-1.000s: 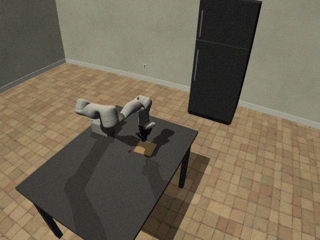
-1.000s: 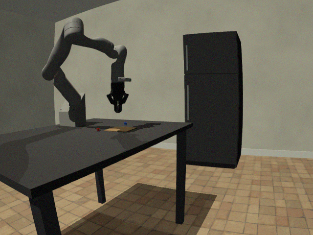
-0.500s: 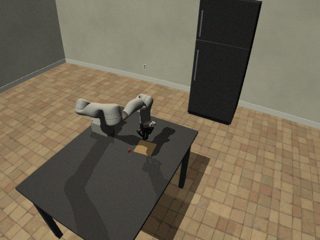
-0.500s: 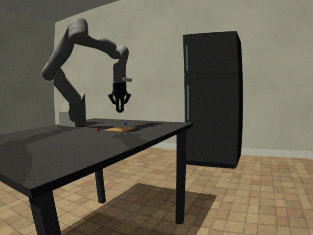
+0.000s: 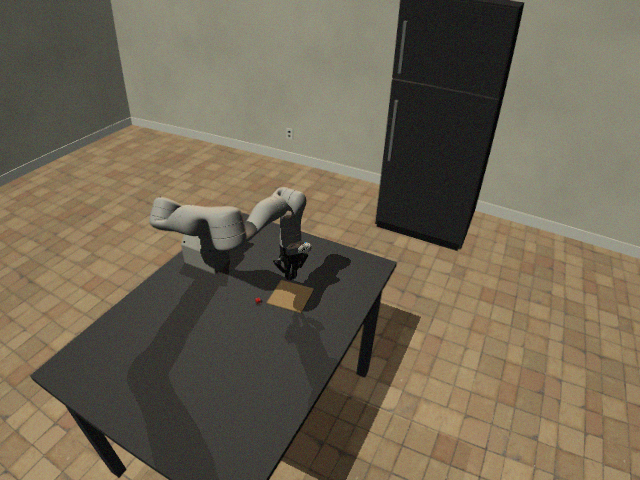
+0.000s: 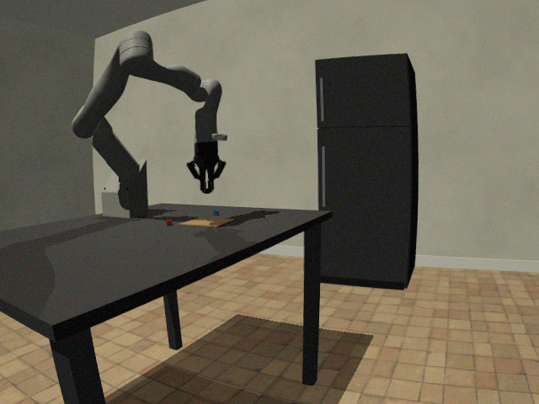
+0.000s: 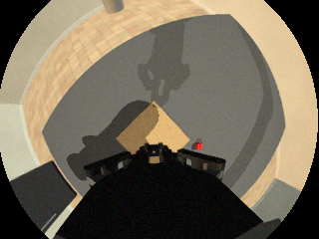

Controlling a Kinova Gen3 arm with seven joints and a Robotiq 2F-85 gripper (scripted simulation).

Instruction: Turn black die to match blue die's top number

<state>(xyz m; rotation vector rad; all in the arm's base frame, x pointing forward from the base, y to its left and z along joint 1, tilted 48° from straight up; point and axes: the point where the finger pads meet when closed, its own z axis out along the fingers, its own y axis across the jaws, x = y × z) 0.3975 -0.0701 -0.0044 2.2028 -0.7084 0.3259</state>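
Now: hand 1 cm above the black die. Round my hand: tan mat: 12 cm below, 1 cm to the left, 1 cm behind; then red die: 11 cm below, 10 cm behind, 8 cm to the right; then blue die: 17 cm to the left, 11 cm below, 8 cm behind.
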